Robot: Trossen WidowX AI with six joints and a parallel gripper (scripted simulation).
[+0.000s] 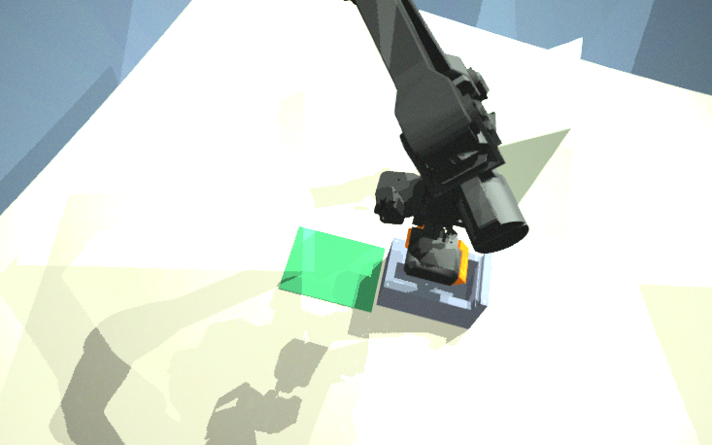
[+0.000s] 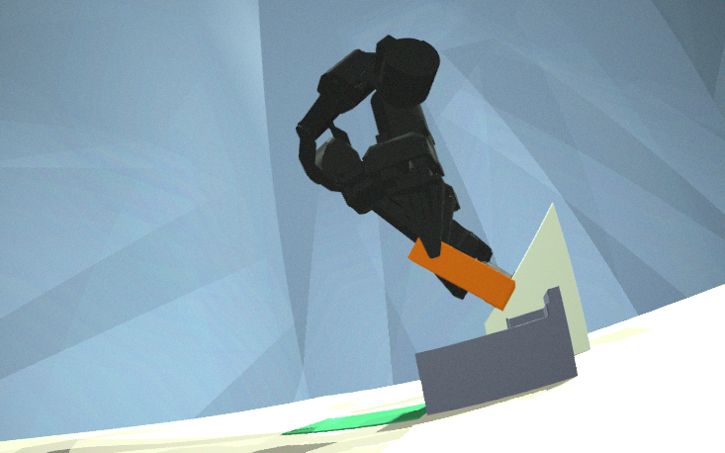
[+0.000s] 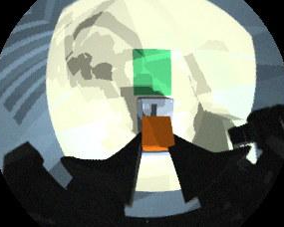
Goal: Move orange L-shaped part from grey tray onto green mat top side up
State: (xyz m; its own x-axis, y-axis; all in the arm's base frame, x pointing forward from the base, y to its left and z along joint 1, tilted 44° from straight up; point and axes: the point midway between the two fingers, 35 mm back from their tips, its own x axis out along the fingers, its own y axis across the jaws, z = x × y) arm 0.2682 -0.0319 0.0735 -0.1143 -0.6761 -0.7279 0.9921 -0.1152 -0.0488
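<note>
Now: gripper tip 17 cm above the green mat, 12 cm to the left of it and 2 cm past it. The rest, counted from my gripper tip: orange L-shaped part (3 cm to the left, 3 cm below, 1 cm behind).
</note>
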